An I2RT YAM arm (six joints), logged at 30 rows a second.
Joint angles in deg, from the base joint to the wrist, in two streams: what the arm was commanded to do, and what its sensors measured. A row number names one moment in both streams.
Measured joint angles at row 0:
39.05, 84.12, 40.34, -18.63, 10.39, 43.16
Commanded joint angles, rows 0 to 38:
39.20, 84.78, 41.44, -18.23, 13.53, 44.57
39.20, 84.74, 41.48, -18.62, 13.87, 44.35
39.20, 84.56, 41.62, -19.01, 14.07, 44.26
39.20, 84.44, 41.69, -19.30, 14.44, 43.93
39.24, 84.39, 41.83, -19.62, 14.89, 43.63
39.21, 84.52, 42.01, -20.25, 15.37, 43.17
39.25, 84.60, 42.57, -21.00, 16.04, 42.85
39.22, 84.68, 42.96, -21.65, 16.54, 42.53
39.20, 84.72, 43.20, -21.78, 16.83, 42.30
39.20, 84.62, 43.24, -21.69, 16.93, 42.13
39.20, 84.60, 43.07, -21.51, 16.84, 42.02
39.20, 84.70, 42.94, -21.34, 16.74, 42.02
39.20, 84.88, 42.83, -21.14, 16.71, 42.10
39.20, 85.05, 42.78, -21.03, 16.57, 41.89
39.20, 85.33, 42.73, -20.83, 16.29, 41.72
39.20, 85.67, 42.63, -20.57, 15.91, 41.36
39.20, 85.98, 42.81, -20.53, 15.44, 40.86
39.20, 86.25, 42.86, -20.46, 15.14, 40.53
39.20, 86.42, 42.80, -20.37, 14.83, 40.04
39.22, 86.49, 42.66, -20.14, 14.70, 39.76
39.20, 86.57, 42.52, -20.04, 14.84, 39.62
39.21, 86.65, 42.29, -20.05, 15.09, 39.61
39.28, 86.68, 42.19, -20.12, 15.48, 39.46
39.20, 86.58, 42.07, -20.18, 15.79, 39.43
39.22, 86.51, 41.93, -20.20, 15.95, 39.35
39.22, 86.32, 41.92, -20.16, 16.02, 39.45
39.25, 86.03, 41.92, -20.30, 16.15, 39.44
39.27, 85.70, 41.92, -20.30, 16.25, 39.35
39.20, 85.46, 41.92, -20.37, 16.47, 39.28
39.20, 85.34, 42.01, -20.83, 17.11, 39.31
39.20, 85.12, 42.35, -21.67, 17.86, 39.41
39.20, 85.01, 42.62, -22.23, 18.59, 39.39
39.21, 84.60, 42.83, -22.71, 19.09, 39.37
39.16, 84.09, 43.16, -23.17, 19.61, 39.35
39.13, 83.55, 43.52, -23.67, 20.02, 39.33
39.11, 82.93, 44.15, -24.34, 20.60, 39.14
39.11, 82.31, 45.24, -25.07, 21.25, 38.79
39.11, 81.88, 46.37, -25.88, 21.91, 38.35
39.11, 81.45, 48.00, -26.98, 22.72, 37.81
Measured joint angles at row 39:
39.05, 84.03, 43.83, -25.02, 18.70, 38.68
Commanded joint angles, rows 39 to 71:
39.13, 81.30, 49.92, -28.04, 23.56, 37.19
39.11, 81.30, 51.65, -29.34, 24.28, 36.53
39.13, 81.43, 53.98, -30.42, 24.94, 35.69
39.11, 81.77, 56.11, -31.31, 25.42, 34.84
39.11, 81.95, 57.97, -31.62, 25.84, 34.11
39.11, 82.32, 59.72, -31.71, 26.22, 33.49
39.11, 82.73, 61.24, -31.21, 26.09, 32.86
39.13, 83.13, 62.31, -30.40, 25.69, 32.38
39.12, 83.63, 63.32, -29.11, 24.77, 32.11
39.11, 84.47, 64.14, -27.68, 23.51, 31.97
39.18, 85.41, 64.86, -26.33, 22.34, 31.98
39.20, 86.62, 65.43, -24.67, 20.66, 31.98
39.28, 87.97, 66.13, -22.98, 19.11, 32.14
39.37, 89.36, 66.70, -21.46, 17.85, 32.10
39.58, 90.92, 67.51, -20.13, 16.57, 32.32
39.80, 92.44, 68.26, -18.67, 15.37, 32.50
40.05, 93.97, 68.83, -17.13, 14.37, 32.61
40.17, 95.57, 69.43, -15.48, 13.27, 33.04
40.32, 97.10, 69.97, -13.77, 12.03, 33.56
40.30, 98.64, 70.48, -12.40, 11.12, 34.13
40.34, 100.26, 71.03, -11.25, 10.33, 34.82
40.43, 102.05, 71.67, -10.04, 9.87, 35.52
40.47, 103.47, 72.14, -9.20, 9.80, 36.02
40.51, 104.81, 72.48, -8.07, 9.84, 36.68
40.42, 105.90, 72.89, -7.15, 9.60, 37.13
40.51, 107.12, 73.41, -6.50, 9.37, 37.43
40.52, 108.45, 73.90, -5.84, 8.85, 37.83
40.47, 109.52, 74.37, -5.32, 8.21, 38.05
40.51, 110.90, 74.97, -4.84, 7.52, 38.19
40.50, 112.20, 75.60, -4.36, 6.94, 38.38
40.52, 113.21, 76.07, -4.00, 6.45, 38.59
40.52, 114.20, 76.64, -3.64, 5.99, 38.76
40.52, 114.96, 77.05, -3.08, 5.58, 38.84
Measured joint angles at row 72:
40.32, 113.34, 75.09, -7.11, 7.53, 37.28
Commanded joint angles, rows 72 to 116:
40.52, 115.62, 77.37, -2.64, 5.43, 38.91
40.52, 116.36, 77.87, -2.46, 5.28, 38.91
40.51, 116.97, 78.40, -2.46, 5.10, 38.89
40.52, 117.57, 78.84, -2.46, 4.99, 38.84
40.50, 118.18, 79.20, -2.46, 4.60, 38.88
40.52, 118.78, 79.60, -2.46, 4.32, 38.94
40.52, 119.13, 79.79, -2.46, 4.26, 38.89
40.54, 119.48, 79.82, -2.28, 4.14, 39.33
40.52, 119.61, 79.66, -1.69, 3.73, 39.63
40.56, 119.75, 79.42, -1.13, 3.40, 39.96
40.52, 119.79, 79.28, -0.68, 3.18, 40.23
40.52, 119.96, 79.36, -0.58, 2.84, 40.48
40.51, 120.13, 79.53, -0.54, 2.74, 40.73
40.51, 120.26, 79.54, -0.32, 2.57, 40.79
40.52, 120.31, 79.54, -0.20, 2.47, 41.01
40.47, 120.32, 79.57, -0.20, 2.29, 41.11
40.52, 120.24, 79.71, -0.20, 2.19, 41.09
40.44, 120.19, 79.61, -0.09, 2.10, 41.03
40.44, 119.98, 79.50, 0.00, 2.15, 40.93
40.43, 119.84, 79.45, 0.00, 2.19, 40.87
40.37, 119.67, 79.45, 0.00, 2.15, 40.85
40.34, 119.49, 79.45, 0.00, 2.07, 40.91
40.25, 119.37, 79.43, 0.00, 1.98, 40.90
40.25, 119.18, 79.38, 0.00, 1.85, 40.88
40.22, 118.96, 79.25, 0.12, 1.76, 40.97
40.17, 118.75, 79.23, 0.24, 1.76, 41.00
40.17, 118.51, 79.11, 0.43, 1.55, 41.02
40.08, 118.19, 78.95, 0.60, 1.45, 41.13
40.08, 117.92, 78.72, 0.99, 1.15, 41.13
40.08, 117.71, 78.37, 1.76, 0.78, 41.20
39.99, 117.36, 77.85, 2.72, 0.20, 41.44
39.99, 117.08, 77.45, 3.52, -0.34, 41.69
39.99, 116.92, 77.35, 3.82, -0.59, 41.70
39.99, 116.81, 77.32, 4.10, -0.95, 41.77
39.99, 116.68, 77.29, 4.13, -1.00, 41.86
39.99, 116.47, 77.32, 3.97, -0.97, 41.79
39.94, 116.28, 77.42, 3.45, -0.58, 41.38
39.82, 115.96, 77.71, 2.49, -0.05, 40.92
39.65, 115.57, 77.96, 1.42, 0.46, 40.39
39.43, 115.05, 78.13, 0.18, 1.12, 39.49
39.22, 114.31, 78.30, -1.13, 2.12, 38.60
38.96, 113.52, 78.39, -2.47, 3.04, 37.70
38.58, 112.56, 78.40, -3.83, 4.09, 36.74
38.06, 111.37, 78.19, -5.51, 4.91, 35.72
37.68, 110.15, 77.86, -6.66, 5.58, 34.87
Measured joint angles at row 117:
39.03, 115.07, 77.78, -3.05, 2.33, 37.95
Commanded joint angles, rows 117 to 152:
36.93, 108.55, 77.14, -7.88, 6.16, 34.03
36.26, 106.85, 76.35, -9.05, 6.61, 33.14
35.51, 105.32, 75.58, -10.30, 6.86, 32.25
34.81, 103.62, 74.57, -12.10, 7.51, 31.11
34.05, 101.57, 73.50, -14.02, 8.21, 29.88
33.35, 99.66, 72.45, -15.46, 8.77, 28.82
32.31, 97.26, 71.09, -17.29, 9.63, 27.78
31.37, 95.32, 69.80, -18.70, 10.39, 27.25
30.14, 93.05, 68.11, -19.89, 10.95, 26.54
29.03, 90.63, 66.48, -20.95, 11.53, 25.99
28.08, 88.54, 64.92, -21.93, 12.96, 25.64
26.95, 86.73, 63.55, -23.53, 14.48, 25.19
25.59, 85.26, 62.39, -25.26, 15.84, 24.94
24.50, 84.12, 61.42, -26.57, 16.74, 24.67
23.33, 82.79, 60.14, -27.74, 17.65, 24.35
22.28, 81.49, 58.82, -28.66, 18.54, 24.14
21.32, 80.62, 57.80, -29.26, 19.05, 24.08
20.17, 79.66, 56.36, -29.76, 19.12, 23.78
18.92, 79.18, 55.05, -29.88, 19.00, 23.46
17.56, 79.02, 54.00, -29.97, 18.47, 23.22
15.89, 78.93, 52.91, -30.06, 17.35, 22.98
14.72, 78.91, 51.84, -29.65, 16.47, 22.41
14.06, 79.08, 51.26, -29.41, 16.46, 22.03
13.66, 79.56, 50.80, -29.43, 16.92, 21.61
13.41, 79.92, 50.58, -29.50, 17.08, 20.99
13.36, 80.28, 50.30, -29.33, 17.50, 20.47
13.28, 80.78, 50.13, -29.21, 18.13, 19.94
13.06, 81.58, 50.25, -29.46, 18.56, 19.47
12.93, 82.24, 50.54, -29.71, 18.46, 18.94
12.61, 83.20, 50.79, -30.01, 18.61, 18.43
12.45, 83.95, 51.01, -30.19, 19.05, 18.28
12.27, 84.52, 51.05, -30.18, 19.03, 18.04
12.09, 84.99, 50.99, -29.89, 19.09, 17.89
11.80, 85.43, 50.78, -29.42, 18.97, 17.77
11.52, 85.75, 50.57, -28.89, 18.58, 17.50
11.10, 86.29, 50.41, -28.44, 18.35, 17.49
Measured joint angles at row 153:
12.01, 85.36, 50.52, -29.15, 17.54, 18.87
